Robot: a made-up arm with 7 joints.
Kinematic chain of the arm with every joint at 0, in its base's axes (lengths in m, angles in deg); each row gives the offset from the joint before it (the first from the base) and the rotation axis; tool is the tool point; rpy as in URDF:
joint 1: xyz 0 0 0.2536 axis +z
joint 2: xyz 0 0 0 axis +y
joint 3: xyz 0 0 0.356 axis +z
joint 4: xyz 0.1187 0 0 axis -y
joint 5: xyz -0.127 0 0.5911 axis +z
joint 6: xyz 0 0 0 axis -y
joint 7: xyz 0.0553 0 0 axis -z
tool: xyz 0 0 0 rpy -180 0 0
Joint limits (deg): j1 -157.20..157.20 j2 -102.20..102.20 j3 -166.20..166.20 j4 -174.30..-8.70 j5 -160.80..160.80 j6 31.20..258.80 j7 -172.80..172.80
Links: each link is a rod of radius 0.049 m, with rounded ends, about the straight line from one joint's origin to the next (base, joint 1, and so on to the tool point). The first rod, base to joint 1, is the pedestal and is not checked.
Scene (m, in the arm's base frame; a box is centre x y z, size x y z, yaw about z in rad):
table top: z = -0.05
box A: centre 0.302 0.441 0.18 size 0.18 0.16 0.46 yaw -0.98
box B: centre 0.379 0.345 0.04 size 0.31 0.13 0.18 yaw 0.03
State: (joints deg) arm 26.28 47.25 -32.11 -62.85 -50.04 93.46 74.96
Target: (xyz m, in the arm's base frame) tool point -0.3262 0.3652 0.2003
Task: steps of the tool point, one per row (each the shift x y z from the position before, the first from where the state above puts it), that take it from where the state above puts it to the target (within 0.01 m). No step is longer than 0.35 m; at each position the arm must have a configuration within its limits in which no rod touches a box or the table.
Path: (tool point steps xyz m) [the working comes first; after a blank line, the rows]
Joints at the target: 107.34 -22.26 27.27 -161.78 -50.11 90.26 74.96
Straight joint move there: touches box A.

1: -0.0786 0.1685 0.1570
2: -0.1493 0.1431 0.1679
3: -0.2178 0.0899 0.1581
4: -0.2694 0.0172 0.1221
5: -0.2899 -0.0609 0.0604
6: -0.2743 -0.1262 -0.0185
7: 0.0157 0.1002 -0.1148
8: -0.0165 0.0645 -0.1585
9: -0.0298 0.0101 -0.1860
10: -0.0172 -0.0504 -0.1917
11: 0.0201 -0.1012 -0.1733

